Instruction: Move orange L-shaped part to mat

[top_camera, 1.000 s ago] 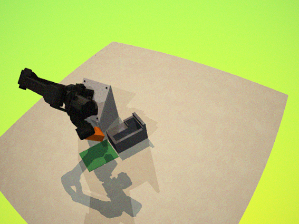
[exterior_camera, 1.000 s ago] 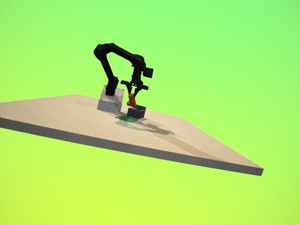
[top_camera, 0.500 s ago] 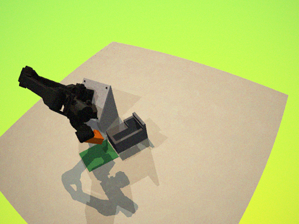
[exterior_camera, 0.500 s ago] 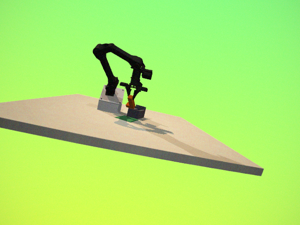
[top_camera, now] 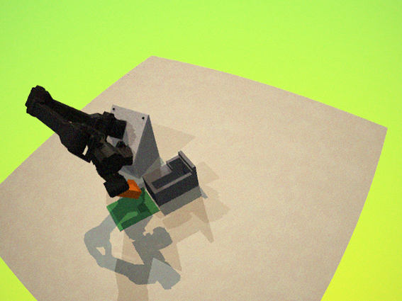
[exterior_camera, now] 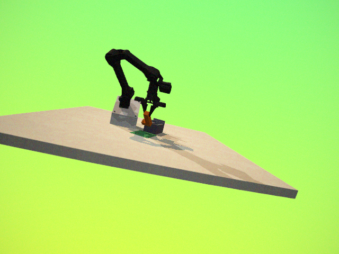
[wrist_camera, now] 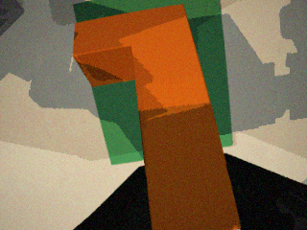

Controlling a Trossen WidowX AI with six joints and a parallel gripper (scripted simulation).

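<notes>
Right now the green mat is 130 mm below my gripper tip, 20 mm to the left of it and 10 mm ahead of it. The rest, counted from my gripper tip: orange L-shaped part 40 mm to the left, 30 mm below.
</notes>
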